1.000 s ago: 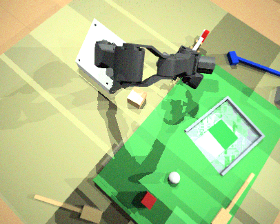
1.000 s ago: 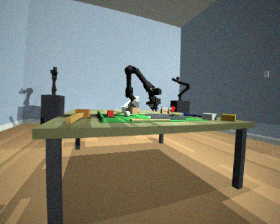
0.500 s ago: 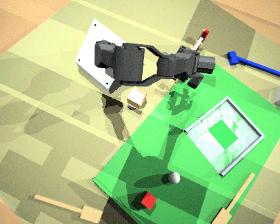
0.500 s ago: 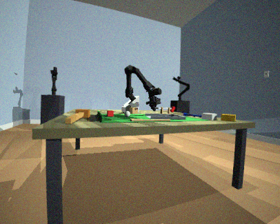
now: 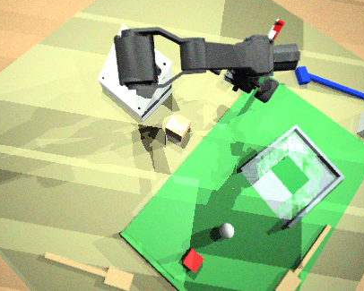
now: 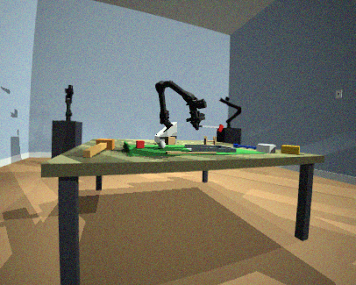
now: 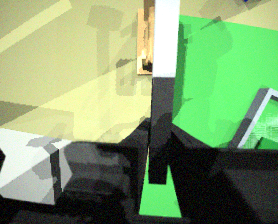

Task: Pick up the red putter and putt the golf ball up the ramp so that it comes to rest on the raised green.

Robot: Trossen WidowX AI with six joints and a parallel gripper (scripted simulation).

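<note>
Now: gripper tip 110 mm to the right of the red putter, 30 mm below it and 30 mm past it. From my gripper tip the other things lie so: green mat 270 mm ahead, 150 mm to the right, 120 mm below; then tan cube 200 mm to the right, 90 mm below, 50 mm behind; then blue putter 320 mm to the left, 210 mm ahead, 110 mm below.
</note>
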